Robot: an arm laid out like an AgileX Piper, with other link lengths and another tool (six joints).
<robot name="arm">
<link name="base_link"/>
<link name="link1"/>
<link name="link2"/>
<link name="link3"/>
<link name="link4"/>
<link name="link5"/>
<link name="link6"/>
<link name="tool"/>
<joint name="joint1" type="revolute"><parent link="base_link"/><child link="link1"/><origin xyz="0 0 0.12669"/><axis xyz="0 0 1"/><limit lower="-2.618" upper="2.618"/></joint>
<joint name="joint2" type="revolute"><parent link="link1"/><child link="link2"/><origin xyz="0 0 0"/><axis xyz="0 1 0"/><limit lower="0" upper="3.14"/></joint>
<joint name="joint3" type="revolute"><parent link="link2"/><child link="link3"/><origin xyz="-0.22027 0 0.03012"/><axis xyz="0 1 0"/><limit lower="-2.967" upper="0"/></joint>
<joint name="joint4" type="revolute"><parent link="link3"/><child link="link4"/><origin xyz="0.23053 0 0.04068"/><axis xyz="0.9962 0 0.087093"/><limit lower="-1.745" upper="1.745"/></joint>
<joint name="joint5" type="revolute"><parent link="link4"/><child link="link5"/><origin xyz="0 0 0"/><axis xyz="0 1 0"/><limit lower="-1.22" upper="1.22"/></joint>
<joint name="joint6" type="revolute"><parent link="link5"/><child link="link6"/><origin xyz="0.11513 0 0.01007"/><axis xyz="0.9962 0 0.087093"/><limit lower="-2.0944" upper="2.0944"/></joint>
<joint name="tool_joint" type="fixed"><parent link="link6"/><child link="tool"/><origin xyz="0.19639 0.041 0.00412" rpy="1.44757 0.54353 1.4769"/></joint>
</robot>
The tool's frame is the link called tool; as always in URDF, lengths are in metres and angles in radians.
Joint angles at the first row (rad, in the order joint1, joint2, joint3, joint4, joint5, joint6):
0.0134, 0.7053, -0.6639, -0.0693, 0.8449, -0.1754
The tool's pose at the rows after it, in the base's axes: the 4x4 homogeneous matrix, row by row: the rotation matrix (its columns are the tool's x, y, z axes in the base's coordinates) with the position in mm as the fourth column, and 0 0 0 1 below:
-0.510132 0.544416 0.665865 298.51; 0.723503 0.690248 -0.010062 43.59; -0.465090 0.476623 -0.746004 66.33; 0 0 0 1
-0.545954 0.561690 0.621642 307.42; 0.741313 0.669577 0.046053 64.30; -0.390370 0.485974 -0.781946 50.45; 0 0 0 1
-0.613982 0.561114 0.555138 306.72; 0.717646 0.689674 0.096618 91.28; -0.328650 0.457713 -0.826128 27.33; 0 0 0 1
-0.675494 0.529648 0.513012 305.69; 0.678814 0.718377 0.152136 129.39; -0.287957 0.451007 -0.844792 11.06; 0 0 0 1
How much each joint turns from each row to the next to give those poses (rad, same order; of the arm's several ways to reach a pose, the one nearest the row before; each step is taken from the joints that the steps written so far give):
0.0000, 0.1556, -0.0381, 0.0785, -0.0505, -0.0330
0.0165, 0.1296, -0.0321, 0.0697, -0.0410, -0.0115
0.0719, 0.1325, -0.0322, 0.0216, -0.0249, 0.0124
0.1159, 0.1082, -0.0264, 0.0046, -0.0493, 0.0464

